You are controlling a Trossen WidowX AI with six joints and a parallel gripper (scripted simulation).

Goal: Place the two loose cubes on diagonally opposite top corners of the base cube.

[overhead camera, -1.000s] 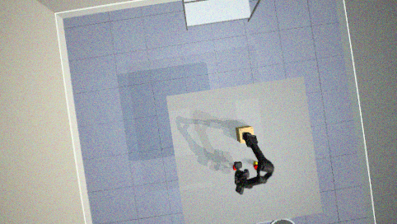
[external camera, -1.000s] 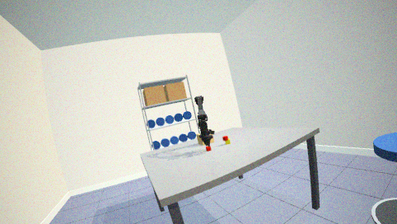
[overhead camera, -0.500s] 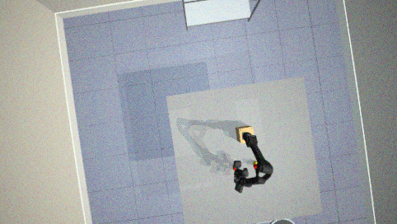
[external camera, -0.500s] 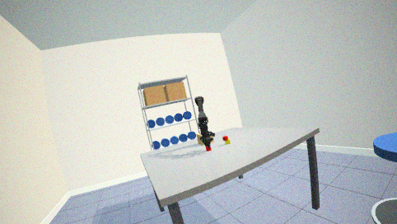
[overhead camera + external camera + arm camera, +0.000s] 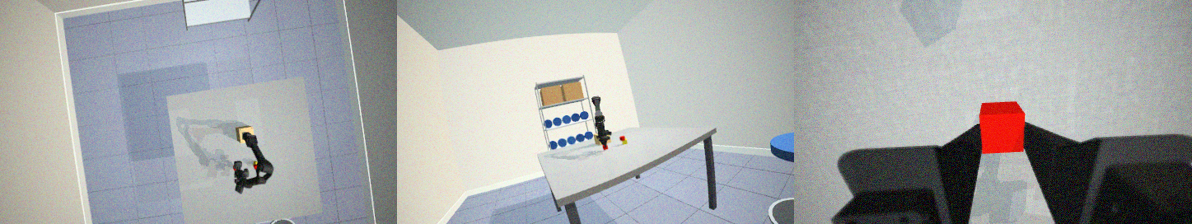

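Right now my gripper tip is 18 cm to the right of the red cube, 3 cm below it and 2 cm past it. Round my gripper tip: yellow cube (20 cm to the left, 3 cm behind, 1 cm below).
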